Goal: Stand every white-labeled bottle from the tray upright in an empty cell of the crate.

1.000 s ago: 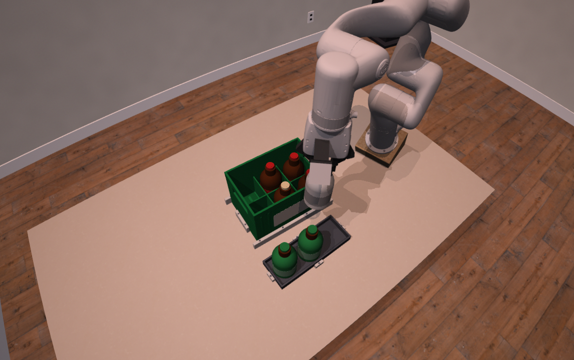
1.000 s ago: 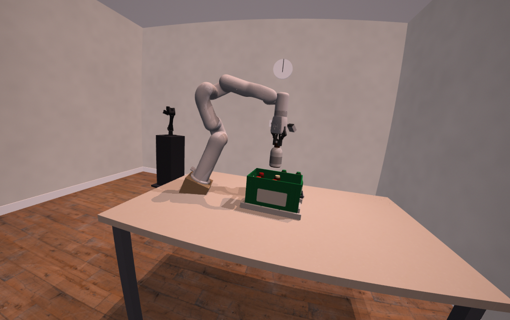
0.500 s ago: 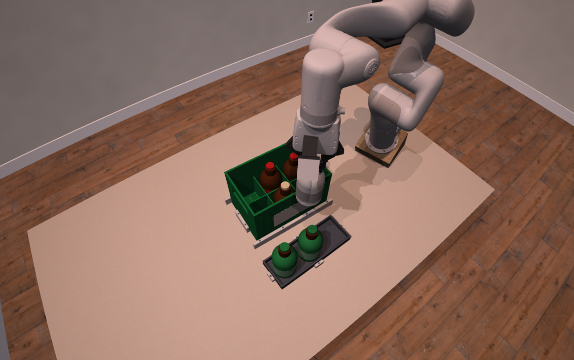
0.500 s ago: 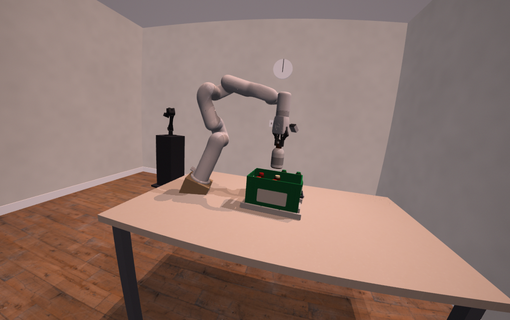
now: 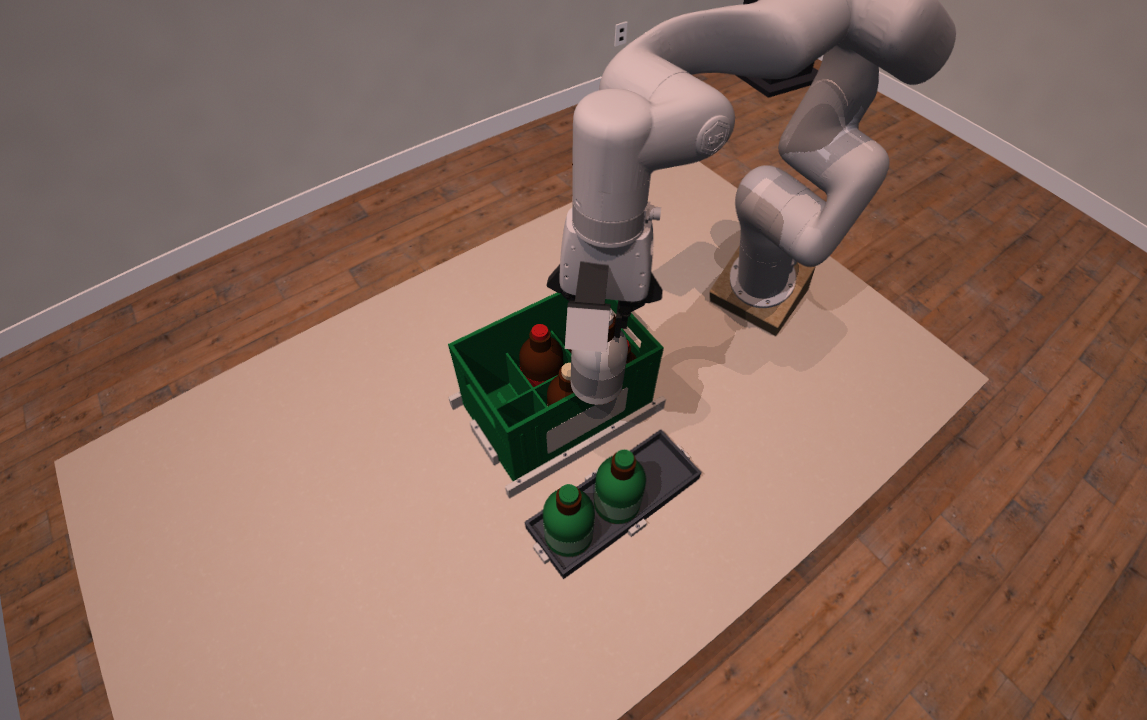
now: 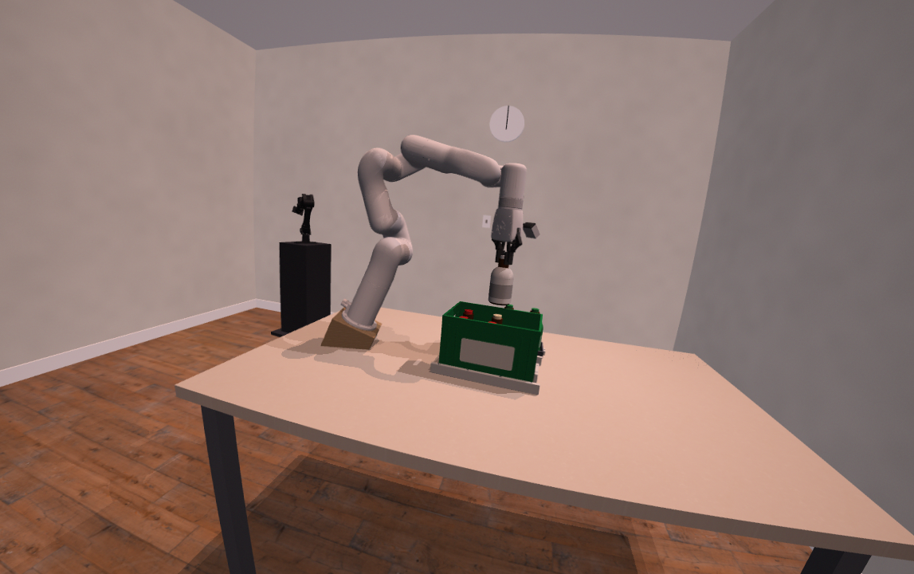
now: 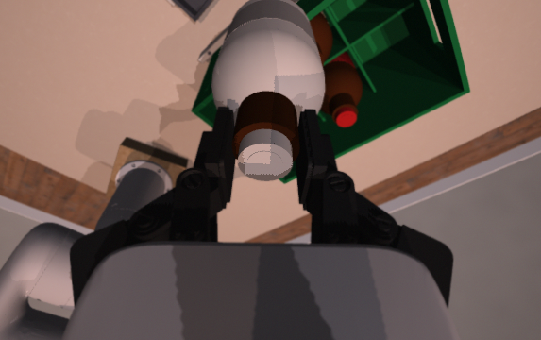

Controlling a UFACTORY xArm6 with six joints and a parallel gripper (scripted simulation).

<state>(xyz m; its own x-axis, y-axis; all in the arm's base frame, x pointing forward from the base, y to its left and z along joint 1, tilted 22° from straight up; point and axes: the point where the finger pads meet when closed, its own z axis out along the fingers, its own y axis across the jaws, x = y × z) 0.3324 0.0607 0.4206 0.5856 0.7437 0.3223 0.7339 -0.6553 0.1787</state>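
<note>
The white-labeled bottle is 70 mm below my hand. Also, from my hand: tray 320 mm below, 100 mm to the left, 20 mm ahead; crate 250 mm below, 100 mm to the right, 10 mm ahead.
</note>
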